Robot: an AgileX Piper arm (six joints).
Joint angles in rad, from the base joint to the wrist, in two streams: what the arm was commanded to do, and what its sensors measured. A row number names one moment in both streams.
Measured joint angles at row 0:
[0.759 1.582 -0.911 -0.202 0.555 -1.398]
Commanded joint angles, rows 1 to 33:
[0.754 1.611 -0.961 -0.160 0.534 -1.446]
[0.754 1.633 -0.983 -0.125 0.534 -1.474]
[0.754 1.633 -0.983 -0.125 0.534 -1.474]
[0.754 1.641 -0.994 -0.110 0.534 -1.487]
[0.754 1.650 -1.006 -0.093 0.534 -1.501]
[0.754 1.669 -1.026 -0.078 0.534 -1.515]
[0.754 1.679 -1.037 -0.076 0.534 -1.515]
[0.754 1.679 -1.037 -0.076 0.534 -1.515]
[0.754 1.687 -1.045 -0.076 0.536 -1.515]
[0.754 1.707 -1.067 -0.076 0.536 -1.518]
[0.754 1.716 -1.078 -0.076 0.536 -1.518]
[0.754 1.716 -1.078 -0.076 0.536 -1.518]
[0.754 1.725 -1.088 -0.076 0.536 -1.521]
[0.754 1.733 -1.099 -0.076 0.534 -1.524]
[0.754 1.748 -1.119 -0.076 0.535 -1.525]
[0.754 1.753 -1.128 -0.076 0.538 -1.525]
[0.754 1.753 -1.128 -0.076 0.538 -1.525]
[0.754 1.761 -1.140 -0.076 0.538 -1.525]
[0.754 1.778 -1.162 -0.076 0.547 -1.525]
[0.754 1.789 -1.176 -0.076 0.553 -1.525]
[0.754 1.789 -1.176 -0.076 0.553 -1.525]
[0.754 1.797 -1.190 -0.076 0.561 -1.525]
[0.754 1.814 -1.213 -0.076 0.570 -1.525]
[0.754 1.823 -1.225 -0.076 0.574 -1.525]
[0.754 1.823 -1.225 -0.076 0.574 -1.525]
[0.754 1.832 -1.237 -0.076 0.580 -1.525]
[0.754 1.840 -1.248 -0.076 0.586 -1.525]
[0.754 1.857 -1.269 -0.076 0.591 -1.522]
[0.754 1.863 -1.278 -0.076 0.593 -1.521]
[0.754 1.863 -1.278 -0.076 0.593 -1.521]
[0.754 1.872 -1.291 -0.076 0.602 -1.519]
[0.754 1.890 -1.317 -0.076 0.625 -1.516]
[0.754 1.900 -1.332 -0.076 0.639 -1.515]
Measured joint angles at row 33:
[0.759 1.884 -1.293 -0.078 0.624 -1.515]
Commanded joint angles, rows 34 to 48:
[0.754 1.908 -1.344 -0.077 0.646 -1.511]
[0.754 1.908 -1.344 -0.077 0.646 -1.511]
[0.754 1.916 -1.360 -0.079 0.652 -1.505]
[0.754 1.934 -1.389 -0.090 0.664 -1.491]
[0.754 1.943 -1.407 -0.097 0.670 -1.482]
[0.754 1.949 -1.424 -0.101 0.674 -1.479]
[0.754 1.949 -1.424 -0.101 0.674 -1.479]
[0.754 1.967 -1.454 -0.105 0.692 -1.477]
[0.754 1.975 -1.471 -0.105 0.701 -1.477]
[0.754 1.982 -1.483 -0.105 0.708 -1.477]
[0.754 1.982 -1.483 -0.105 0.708 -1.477]
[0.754 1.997 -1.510 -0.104 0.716 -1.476]
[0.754 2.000 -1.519 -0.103 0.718 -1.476]
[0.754 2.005 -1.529 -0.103 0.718 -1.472]
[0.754 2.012 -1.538 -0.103 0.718 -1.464]
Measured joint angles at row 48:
[0.759 2.003 -1.505 -0.100 0.722 -1.483]
